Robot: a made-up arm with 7 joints.
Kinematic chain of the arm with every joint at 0, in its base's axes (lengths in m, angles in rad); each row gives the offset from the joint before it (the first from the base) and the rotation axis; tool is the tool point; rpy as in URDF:
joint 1: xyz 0 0 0.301 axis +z
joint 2: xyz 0 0 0 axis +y
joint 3: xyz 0 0 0.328 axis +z
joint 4: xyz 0.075 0 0 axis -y
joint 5: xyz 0.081 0 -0.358 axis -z
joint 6: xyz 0 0 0 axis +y
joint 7: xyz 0.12 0 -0.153 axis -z
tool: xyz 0 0 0 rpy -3.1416 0 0
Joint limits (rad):
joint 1: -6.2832..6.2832
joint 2: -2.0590..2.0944
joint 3: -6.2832..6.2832
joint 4: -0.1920..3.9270
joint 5: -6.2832..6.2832
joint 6: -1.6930..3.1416
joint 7: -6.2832..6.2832
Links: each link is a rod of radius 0.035 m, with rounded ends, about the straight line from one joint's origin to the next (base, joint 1, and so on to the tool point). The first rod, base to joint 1, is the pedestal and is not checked.
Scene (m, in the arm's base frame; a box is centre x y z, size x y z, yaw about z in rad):
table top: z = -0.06
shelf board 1: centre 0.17 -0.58 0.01 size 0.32 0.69 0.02 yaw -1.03
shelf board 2: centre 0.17 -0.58 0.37 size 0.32 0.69 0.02 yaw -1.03
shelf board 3: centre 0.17 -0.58 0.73 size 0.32 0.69 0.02 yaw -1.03
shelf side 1: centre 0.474 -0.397 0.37 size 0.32 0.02 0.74 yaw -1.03
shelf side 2: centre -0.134 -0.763 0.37 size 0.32 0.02 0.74 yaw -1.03
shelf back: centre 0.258 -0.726 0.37 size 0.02 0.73 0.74 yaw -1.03
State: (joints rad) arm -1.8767 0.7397 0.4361 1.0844 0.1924 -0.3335 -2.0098
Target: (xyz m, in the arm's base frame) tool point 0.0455 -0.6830 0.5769
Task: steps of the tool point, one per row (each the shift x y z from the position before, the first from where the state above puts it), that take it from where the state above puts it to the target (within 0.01 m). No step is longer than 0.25 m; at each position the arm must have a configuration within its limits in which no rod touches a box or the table.
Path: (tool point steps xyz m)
1: -0.0614 0.0768 -0.0036
2: -0.0578 0.0921 0.0001
3: -0.0457 0.1056 0.0034
4: -0.0016 -0.0674 0.1976
5: 0.0395 0.0236 0.2123
6: 0.0470 -0.0952 0.0069
7: 0.0520 -0.0823 -0.0005
8: 0.0492 -0.0692 -0.0064

